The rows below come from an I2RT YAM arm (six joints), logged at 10 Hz.
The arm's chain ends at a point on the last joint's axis. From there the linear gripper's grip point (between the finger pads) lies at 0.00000 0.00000 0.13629 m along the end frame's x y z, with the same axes.
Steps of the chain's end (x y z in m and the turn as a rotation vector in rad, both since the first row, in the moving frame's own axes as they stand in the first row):
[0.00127 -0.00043 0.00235 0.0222 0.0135 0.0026]
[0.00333 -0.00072 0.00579 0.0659 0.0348 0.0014]
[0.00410 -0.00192 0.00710 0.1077 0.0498 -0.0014]
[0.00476 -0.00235 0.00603 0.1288 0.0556 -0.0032]
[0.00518 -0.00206 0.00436 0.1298 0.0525 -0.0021]
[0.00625 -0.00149 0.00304 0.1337 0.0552 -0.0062]
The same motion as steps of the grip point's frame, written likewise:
[0.00311 -0.00345 0.00230 0.0222 0.0135 0.0026]
[0.00807 -0.00969 0.00541 0.0659 0.0348 0.0014]
[0.01086 -0.01657 0.00614 0.1077 0.0498 -0.0014]
[0.01228 -0.01986 0.00469 0.1288 0.0556 -0.0032]
[0.01229 -0.01970 0.00303 0.1298 0.0525 -0.0021]
[0.01369 -0.01967 0.00162 0.1337 0.0552 -0.0062]

